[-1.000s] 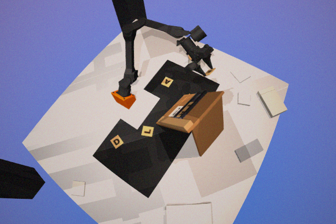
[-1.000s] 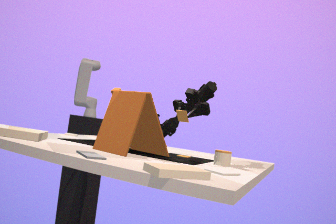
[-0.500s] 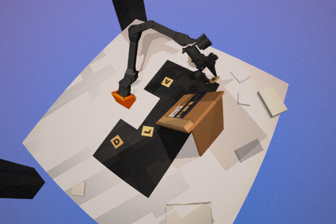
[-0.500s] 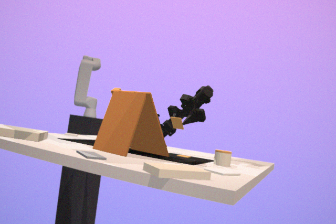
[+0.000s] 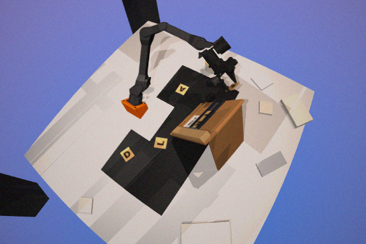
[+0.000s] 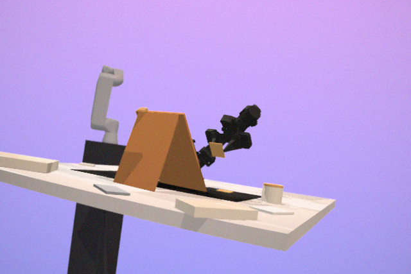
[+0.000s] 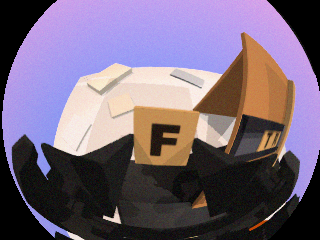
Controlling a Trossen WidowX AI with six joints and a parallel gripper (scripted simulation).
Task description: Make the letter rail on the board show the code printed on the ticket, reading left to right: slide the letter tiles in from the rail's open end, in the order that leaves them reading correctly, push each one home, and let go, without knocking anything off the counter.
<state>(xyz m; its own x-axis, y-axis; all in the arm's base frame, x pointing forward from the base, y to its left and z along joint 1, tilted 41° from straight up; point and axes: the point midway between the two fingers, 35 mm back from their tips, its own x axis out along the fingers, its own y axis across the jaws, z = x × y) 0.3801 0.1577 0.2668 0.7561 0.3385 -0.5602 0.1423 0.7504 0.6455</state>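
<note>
My gripper tip is now 90 mm past the white ticket, 220 mm to the left of it and 80 mm above it. Round my gripper tip: grey slab (350 mm ahead, 170 mm to the right, 170 mm below).
</note>
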